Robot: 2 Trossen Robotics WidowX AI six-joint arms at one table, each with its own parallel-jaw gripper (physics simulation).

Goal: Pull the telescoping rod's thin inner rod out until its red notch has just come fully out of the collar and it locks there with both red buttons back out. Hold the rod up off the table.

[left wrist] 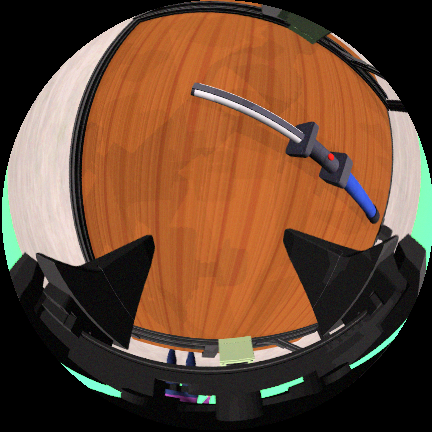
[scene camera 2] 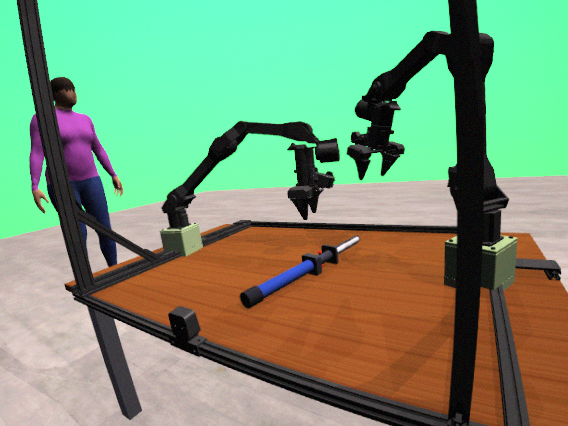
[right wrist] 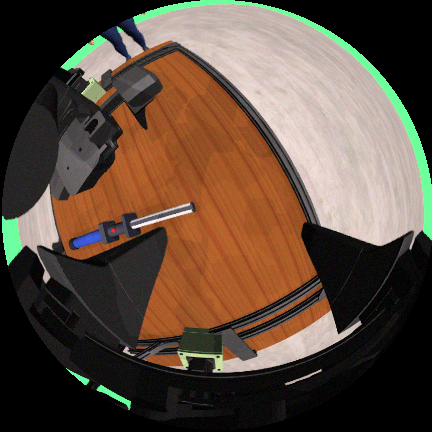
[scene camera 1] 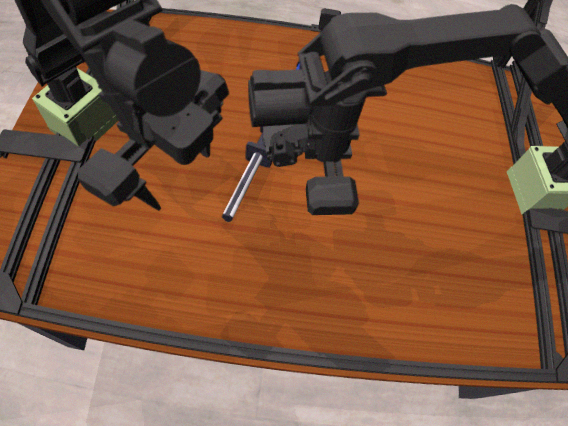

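The telescoping rod lies on the table. Its blue tube (scene camera 2: 286, 279) (left wrist: 361, 195) (right wrist: 86, 239) joins a dark collar section with two square flanges. A red button (left wrist: 331, 157) (right wrist: 113, 230) shows between the flanges. The silver inner rod (scene camera 1: 243, 186) (scene camera 2: 347, 244) (left wrist: 247, 111) (right wrist: 162, 215) sticks out of the far flange; no red notch is visible on it. In scene camera 1 the left arm hides most of the tube and collar. My left gripper (scene camera 2: 309, 215) (left wrist: 219, 239) is open and empty, above the table near the rod. My right gripper (scene camera 1: 183, 182) (scene camera 2: 373, 177) (right wrist: 236, 232) is open and empty, higher up.
A dark frame rail (scene camera 1: 280, 353) (scene camera 2: 320, 379) runs along the table edge. A small dark block (scene camera 2: 184, 322) stands on the rail beyond the rod's blue end. Green arm bases (scene camera 2: 182, 240) (scene camera 2: 504, 262) stand at both sides. A person (scene camera 2: 77, 145) stands beyond the table.
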